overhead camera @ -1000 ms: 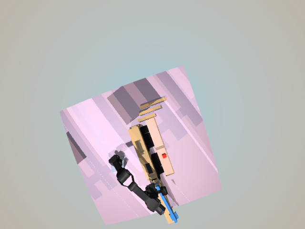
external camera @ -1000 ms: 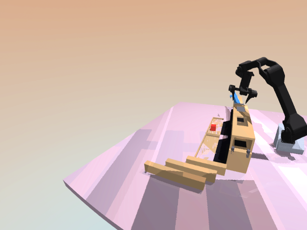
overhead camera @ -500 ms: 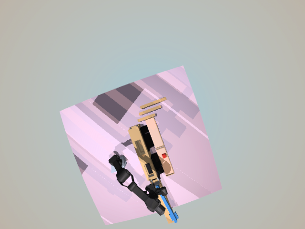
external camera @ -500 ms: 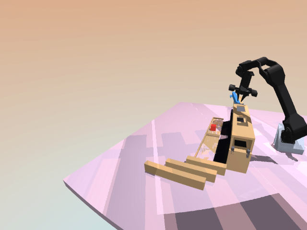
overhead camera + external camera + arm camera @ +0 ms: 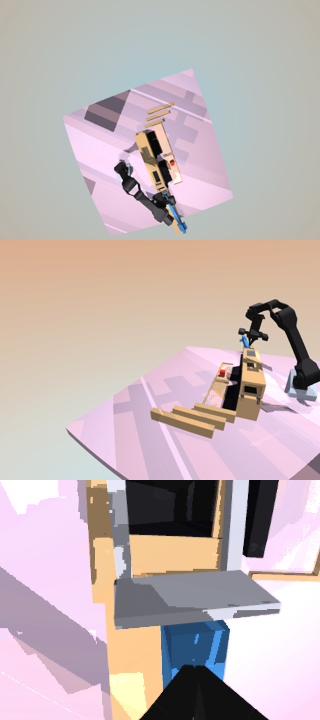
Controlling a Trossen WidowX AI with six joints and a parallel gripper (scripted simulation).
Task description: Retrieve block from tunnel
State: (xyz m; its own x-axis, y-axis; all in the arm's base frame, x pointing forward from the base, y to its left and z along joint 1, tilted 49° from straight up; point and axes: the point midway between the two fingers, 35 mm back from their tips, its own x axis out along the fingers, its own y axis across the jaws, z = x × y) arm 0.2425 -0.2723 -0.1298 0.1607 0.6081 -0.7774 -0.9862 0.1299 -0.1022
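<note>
Now: gripper tip 190 mm to the right of the small red block, 150 mm short of it and 140 mm above it. The rest, counted from my gripper tip: tan covered tunnel 80 mm below, 70 mm to the left, 20 mm ahead.
</note>
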